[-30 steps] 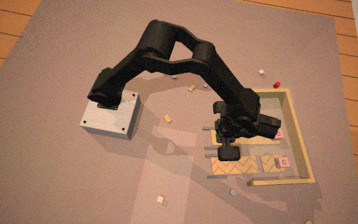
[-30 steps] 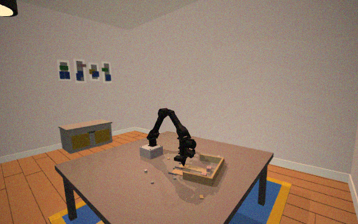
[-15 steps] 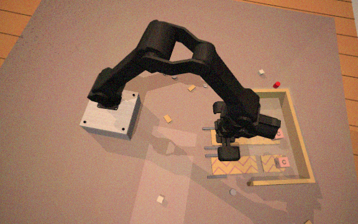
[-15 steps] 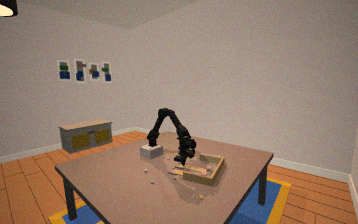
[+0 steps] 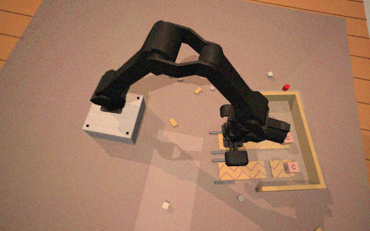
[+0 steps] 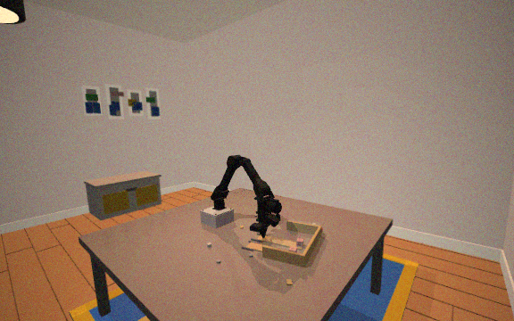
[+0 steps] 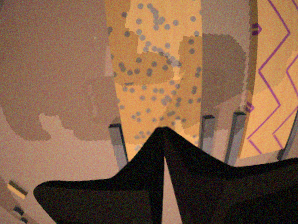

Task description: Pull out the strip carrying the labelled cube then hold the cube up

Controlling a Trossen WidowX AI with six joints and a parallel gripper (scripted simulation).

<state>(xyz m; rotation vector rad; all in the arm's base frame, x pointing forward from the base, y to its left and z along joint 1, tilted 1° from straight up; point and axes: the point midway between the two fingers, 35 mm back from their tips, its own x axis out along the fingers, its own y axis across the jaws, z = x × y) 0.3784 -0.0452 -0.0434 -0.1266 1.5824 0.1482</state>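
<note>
The dotted strip lies 9 cm ahead of my gripper tip and 2 cm to the left of it. From my gripper tip the other things lie so: red cylinder 24 cm to the left, 21 cm ahead, 1 cm above.
</note>
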